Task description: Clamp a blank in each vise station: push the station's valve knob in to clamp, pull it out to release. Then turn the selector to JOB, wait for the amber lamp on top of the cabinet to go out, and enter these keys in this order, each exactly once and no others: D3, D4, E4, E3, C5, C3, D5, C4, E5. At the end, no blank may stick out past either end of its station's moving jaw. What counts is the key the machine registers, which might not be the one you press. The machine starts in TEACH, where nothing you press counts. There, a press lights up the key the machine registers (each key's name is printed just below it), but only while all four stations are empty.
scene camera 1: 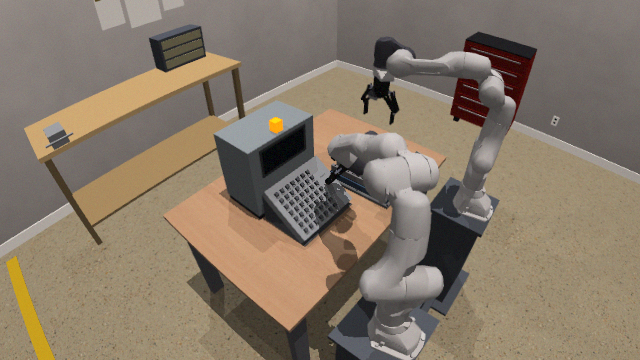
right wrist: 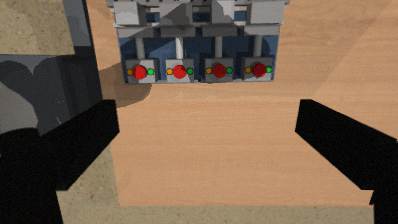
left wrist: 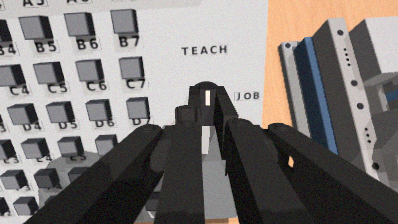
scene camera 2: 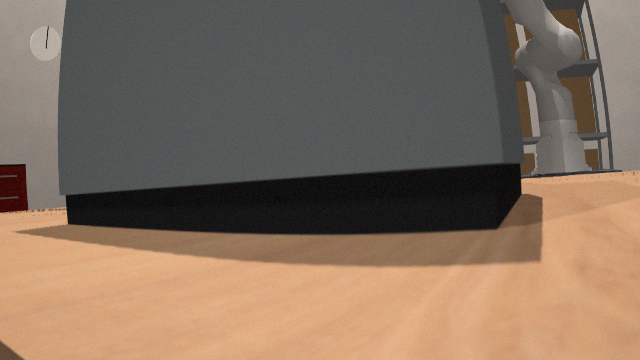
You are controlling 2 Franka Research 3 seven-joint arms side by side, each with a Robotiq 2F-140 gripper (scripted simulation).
Observation:
I see my left gripper (left wrist: 206, 101), my right gripper (right wrist: 207, 115) and a keypad (left wrist: 179, 51).

